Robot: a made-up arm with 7 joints. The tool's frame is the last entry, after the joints.
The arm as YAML. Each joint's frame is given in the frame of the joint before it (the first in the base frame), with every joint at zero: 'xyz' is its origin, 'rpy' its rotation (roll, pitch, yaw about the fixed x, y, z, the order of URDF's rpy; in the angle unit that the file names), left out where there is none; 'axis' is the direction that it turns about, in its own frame. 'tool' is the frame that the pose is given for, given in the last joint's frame.
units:
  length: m
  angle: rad
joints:
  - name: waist
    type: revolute
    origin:
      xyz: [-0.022, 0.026, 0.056]
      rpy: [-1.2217, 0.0, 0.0]
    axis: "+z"
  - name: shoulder
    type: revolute
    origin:
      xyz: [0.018, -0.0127, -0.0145]
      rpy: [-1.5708, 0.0, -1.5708]
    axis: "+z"
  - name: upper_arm
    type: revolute
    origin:
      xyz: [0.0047, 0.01, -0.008]
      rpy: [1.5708, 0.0, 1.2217]
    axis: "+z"
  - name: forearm
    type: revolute
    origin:
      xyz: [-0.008, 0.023, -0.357]
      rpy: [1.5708, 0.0, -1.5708]
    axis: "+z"
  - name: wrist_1
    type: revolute
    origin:
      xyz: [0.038, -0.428, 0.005]
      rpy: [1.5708, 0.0, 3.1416]
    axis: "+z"
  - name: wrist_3
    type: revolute
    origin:
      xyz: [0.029, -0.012, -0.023]
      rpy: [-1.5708, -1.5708, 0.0]
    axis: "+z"
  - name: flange
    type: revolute
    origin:
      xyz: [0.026, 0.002, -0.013]
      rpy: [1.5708, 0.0, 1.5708]
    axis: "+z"
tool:
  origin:
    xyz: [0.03, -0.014, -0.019]
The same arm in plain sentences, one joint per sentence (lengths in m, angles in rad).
The arm has seven revolute joints in a row. What follows holds with every joint at zero, and every direction is one of the base frame's.
The first joint sits 0.022 m along -x and 0.026 m along +y and 0.056 m along +z from the base frame's origin and turns about the direction (0, 0.9397, 0.342).
The second joint sits 0.018 m along +x and 0.018 m along -y and 0.007 m along +z from the first joint and turns about +x.
The third joint sits 0.008 m along -x and 0.011 m along -y and 0.001 m along +z from the second joint and turns about +z.
The fourth joint sits 0.023 m along +x and 0.008 m along +y and 0.357 m along -z from the third joint and turns about +y.
The fifth joint sits 0.038 m along -x and 0.005 m along +y and 0.428 m along -z from the fourth joint and turns about +z.
The sixth joint sits 0.029 m along +x and 0.012 m along -y and 0.023 m along -z from the fifth joint and turns about +y.
The seventh joint sits 0.002 m along +x and 0.013 m along -y and 0.026 m along +z from the sixth joint and turns about +z.
The tool frame, which is the frame that the pose is given for, sits 0.03 m along +x and 0.014 m along -y and 0.019 m along -z from the seventh joint; its axes are the base frame's turned by roll 0, pitch 0 and yaw 0 rad (as in URDF: about the fixed x, then y, then z).

